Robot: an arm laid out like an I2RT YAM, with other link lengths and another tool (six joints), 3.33 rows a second.
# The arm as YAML. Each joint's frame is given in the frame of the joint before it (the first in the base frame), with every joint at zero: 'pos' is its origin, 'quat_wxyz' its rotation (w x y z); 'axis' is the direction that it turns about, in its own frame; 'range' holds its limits. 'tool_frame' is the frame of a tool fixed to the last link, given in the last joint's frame.
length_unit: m
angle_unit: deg
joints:
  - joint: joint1
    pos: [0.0, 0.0, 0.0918]
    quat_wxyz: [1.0, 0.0, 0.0, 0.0]
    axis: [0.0, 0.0, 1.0]
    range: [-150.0, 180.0]
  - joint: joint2
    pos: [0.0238, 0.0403, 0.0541]
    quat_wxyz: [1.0, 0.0, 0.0, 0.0]
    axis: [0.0, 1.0, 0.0]
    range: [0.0, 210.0]
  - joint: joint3
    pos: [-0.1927, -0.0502, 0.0]
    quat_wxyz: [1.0, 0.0, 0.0, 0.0]
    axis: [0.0, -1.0, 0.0]
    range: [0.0, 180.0]
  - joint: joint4
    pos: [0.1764, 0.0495, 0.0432]
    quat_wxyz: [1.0, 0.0, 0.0, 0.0]
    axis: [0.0, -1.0, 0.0]
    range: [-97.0, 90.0]
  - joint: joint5
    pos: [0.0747, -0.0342, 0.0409]
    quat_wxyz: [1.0, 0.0, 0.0, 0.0]
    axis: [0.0, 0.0, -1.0]
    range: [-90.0, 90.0]
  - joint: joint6
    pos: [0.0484, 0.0, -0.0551]
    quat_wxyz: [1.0, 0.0, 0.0, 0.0]
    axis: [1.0, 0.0, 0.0]
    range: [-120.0, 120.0]
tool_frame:
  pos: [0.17, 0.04, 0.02]
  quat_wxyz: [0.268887, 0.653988, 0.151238, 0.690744]
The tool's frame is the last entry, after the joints.
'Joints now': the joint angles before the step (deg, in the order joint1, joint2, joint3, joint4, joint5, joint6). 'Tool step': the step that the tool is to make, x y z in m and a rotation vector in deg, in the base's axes. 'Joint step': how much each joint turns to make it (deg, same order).
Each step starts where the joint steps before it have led.
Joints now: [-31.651, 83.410, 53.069, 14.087, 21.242, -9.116]
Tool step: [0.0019, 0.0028, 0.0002, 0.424, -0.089, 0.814]
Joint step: [-0.002, -0.157, 0.278, -0.643, -0.898, 0.172]
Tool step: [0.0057, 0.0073, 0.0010, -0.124, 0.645, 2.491]
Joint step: [0.058, -0.191, 0.713, -0.999, -2.206, -1.183]
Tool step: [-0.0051, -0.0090, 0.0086, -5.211, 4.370, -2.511]
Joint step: [1.167, 0.177, 2.435, -1.247, 5.395, -5.819]
